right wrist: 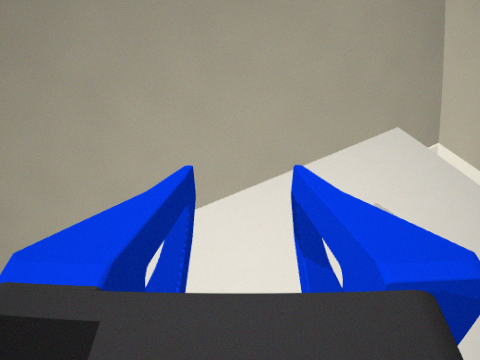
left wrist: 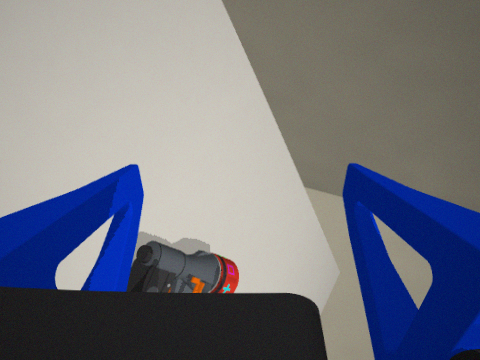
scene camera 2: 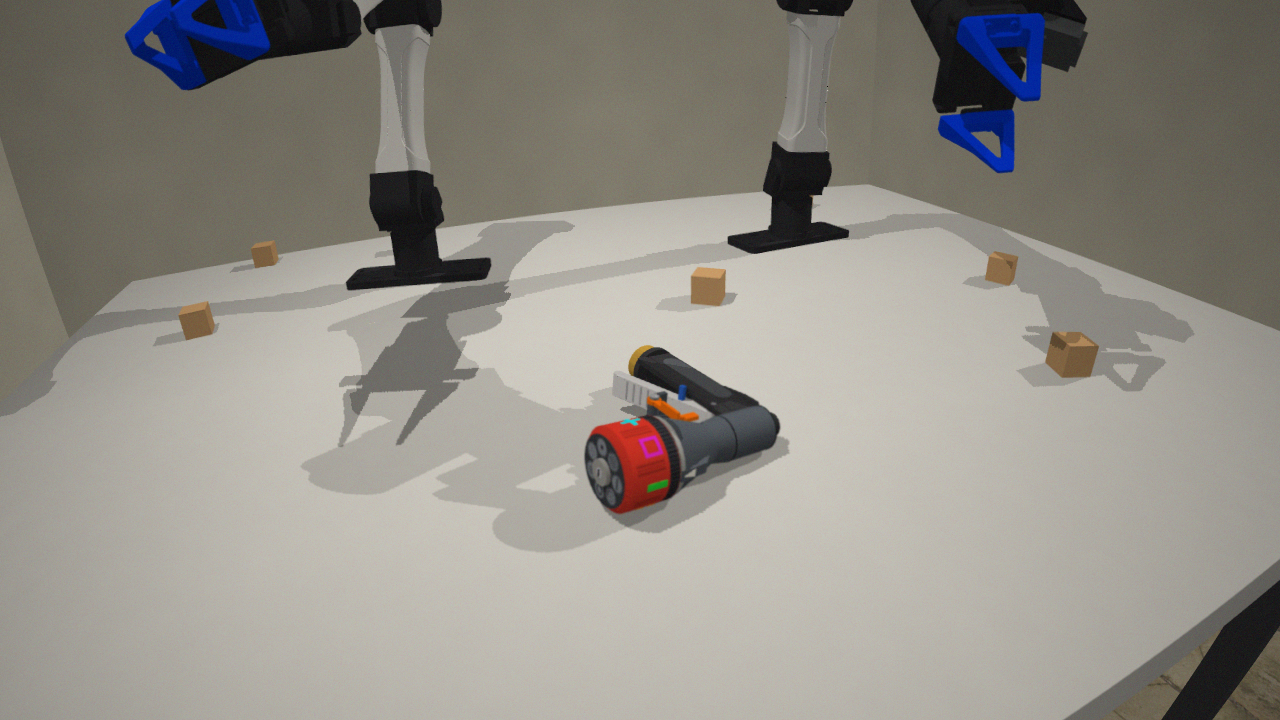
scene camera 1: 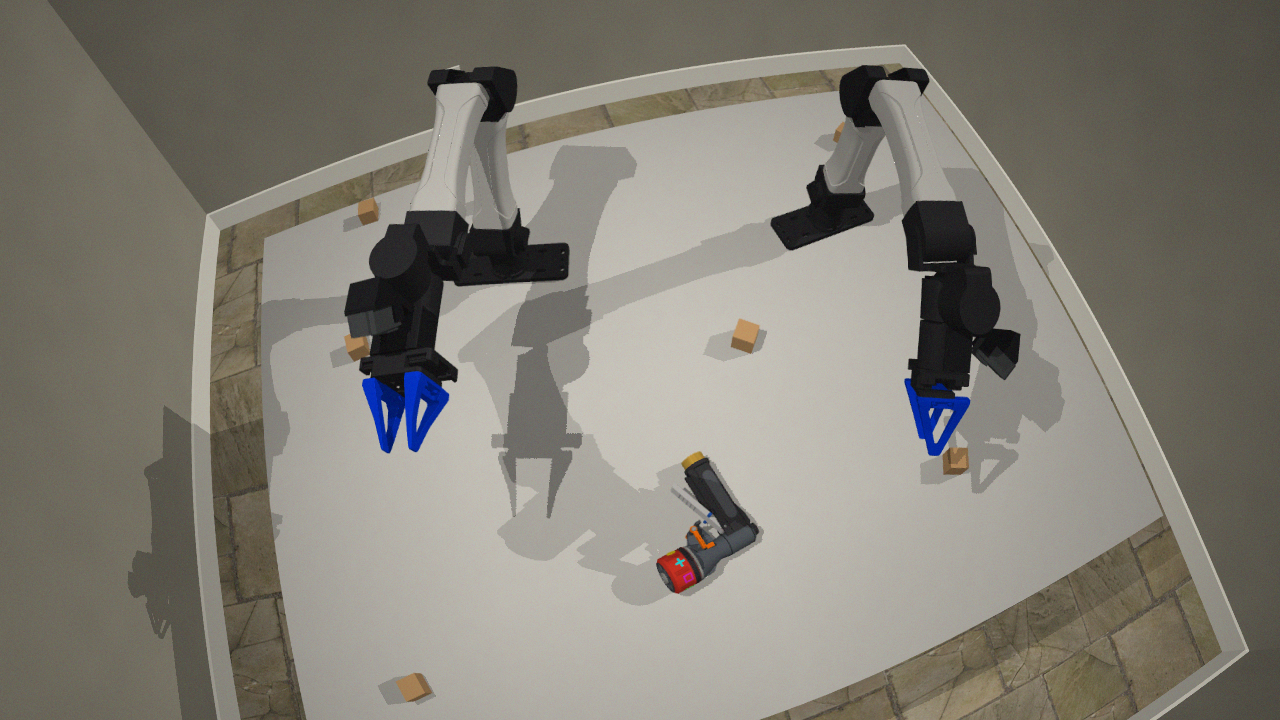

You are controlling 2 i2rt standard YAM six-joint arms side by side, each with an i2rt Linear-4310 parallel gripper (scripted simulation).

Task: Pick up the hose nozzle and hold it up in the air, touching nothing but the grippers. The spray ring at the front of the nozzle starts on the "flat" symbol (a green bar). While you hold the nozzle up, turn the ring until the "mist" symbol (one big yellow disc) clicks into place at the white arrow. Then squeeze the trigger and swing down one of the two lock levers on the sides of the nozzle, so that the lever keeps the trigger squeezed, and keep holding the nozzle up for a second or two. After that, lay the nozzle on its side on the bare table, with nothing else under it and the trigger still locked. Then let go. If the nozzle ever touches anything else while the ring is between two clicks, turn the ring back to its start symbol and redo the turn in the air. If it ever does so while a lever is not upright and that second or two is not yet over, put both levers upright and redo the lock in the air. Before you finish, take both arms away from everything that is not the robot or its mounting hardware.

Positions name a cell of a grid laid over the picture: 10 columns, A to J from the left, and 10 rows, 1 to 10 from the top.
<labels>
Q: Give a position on a hose nozzle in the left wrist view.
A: D8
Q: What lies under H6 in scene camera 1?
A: My left gripper.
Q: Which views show the hose nozzle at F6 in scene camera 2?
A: The left wrist view, scene camera 2 and scene camera 1 only.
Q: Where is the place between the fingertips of my right gripper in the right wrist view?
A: F6
</labels>
